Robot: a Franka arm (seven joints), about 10 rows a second.
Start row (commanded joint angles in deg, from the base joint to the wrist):
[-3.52, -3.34, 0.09, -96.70, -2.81, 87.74, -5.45]
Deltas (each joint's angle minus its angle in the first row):
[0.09, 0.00, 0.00, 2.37, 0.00, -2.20, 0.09]
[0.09, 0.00, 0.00, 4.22, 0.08, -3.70, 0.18]
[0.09, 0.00, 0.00, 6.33, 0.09, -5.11, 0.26]
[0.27, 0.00, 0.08, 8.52, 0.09, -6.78, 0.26]
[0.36, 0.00, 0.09, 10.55, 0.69, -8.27, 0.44]
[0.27, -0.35, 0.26, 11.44, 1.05, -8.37, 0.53]
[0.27, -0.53, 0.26, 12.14, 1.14, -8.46, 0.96]
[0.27, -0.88, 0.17, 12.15, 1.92, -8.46, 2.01]
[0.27, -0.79, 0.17, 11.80, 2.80, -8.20, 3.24]
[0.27, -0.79, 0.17, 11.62, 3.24, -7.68, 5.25]
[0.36, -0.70, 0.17, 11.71, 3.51, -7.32, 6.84]
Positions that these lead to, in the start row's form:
[-3.43, -3.34, 0.09, -94.33, -2.81, 85.54, -5.36]
[-3.43, -3.34, 0.09, -92.48, -2.73, 84.04, -5.27]
[-3.43, -3.34, 0.09, -90.37, -2.72, 82.63, -5.19]
[-3.25, -3.34, 0.17, -88.18, -2.72, 80.96, -5.19]
[-3.16, -3.34, 0.18, -86.15, -2.12, 79.47, -5.01]
[-3.25, -3.69, 0.35, -85.26, -1.76, 79.37, -4.92]
[-3.25, -3.87, 0.35, -84.56, -1.67, 79.28, -4.49]
[-3.25, -4.22, 0.26, -84.55, -0.89, 79.28, -3.44]
[-3.25, -4.13, 0.26, -84.90, -0.01, 79.54, -2.21]
[-3.25, -4.13, 0.26, -85.08, 0.43, 80.06, -0.20]
[-3.16, -4.04, 0.26, -84.99, 0.70, 80.42, 1.39]

